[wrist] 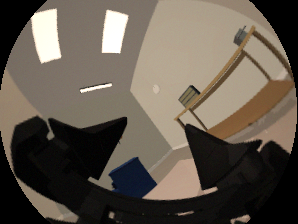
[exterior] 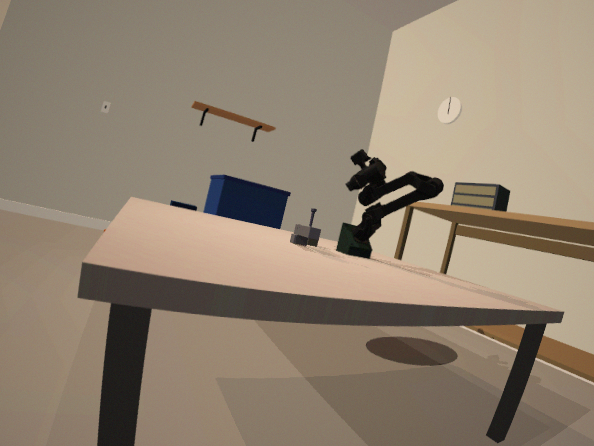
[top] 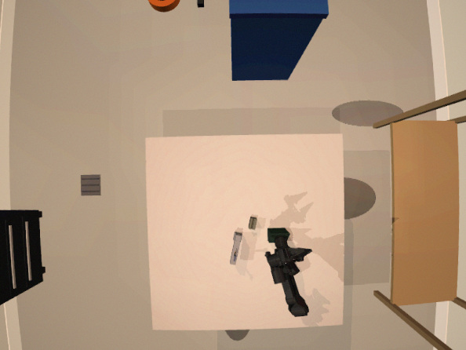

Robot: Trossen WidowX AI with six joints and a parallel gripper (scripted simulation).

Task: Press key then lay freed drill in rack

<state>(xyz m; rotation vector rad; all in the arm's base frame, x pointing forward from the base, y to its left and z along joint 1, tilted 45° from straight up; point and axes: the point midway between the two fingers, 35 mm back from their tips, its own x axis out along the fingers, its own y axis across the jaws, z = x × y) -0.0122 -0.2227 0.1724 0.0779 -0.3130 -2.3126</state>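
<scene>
The dark drill lies 32 cm ahead of my gripper tip, 27 cm below it and 15 cm to the left of it. The rest, counted from my gripper tip: grey block 33 cm below, 32 cm ahead, 12 cm to the left; rack 35 cm below, 21 cm ahead, 2 cm to the right; tan drill 32 cm below, 31 cm ahead, 10 cm to the left.
</scene>
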